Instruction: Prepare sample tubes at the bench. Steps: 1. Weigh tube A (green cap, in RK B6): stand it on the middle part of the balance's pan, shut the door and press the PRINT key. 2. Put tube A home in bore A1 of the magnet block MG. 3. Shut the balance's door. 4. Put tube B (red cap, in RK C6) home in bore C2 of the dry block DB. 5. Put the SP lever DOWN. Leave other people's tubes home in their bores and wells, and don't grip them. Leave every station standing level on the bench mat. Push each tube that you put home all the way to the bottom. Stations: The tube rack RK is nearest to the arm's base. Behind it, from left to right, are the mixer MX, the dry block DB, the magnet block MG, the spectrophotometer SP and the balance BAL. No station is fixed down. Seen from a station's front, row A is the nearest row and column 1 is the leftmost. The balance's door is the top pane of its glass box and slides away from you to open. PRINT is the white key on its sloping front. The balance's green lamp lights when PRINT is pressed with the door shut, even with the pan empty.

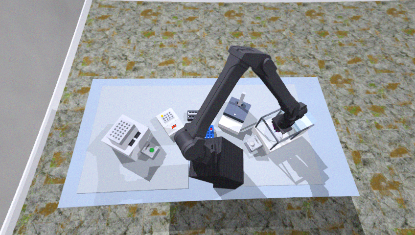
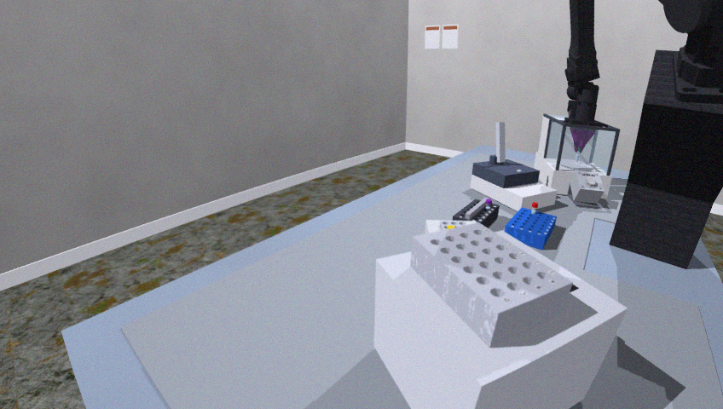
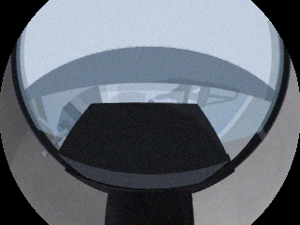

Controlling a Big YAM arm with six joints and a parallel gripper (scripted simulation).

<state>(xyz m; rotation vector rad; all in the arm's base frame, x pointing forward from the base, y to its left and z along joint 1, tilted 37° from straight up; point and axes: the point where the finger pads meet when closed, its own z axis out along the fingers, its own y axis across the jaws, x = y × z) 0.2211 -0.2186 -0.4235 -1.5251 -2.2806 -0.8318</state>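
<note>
The round pan is 5 cm below my hand. Also, from my hand: balance door 4 cm ahead, 8 cm to the right, 8 cm above; then white print key 6 cm behind, 14 cm to the left, 6 cm below; then SP lever 20 cm ahead, 18 cm to the left, 2 cm above.
</note>
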